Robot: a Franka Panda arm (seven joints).
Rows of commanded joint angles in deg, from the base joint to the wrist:
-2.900 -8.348 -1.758 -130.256 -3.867 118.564 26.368
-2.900 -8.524 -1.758 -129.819 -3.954 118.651 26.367
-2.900 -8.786 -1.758 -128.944 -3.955 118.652 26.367
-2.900 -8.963 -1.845 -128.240 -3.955 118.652 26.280
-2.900 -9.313 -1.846 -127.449 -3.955 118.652 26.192
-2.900 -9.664 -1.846 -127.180 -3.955 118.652 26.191
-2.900 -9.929 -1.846 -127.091 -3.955 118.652 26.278
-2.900 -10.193 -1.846 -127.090 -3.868 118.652 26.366
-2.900 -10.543 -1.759 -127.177 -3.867 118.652 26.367
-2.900 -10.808 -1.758 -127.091 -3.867 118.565 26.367
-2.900 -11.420 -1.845 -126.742 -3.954 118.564 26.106
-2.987 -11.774 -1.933 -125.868 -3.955 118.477 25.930
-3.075 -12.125 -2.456 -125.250 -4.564 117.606 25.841
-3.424 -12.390 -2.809 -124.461 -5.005 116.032 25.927
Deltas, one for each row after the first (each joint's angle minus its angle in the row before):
0.000 -0.176 0.000 0.437 -0.087 0.087 -0.001
0.000 -0.262 0.000 0.875 -0.001 0.001 0.000
0.000 -0.177 -0.087 0.704 0.000 0.000 -0.087
0.000 -0.350 -0.001 0.791 0.000 0.000 -0.088
0.000 -0.351 0.000 0.269 0.000 0.000 -0.001
0.000 -0.265 0.000 0.089 0.000 0.000 0.087
0.000 -0.264 0.000 0.001 0.087 0.000 0.088
0.000 -0.350 0.087 -0.087 0.001 0.000 0.001
0.000 -0.265 0.001 0.086 0.000 -0.087 0.000
0.000 -0.612 -0.087 0.349 -0.087 -0.001 -0.261
-0.087 -0.354 -0.088 0.874 -0.001 -0.087 -0.176
-0.088 -0.351 -0.523 0.618 -0.609 -0.871 -0.089
-0.349 -0.265 -0.353 0.789 -0.441 -1.574 0.086

